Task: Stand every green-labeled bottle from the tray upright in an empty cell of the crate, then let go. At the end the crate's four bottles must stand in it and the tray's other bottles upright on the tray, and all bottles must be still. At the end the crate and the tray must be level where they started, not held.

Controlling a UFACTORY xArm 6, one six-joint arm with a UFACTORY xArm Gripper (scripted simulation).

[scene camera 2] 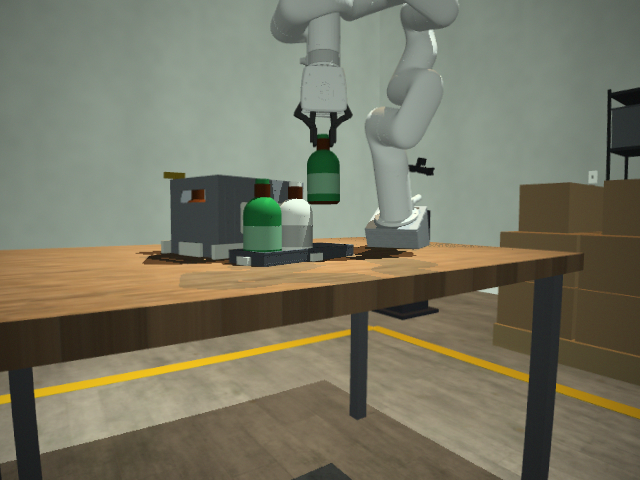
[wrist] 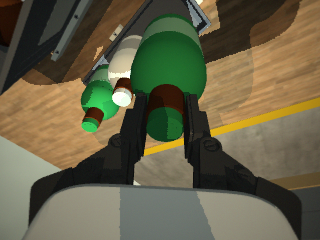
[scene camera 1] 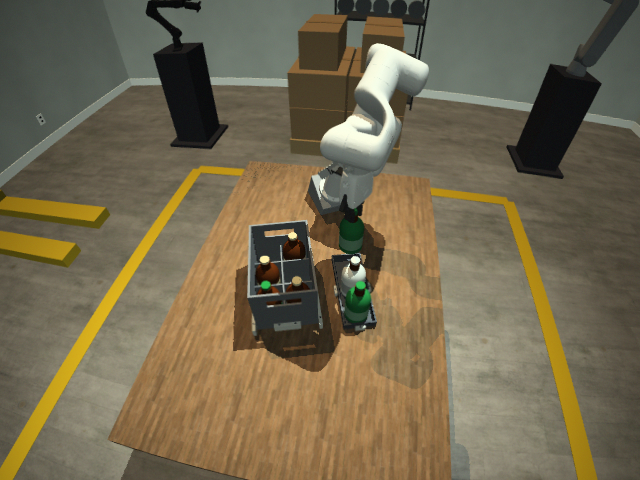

gripper: scene camera 2; wrist; scene camera 1 353,217
green-labeled bottle: scene camera 2; wrist 169,64; scene camera 1
green-labeled bottle: scene camera 2 262,218; wrist 96,100; scene camera 1 357,304
same spot on green-labeled bottle: [scene camera 1: 350,234] = [scene camera 2: 309,161]
same spot on gripper: [wrist: 214,169] = [scene camera 2: 331,120]
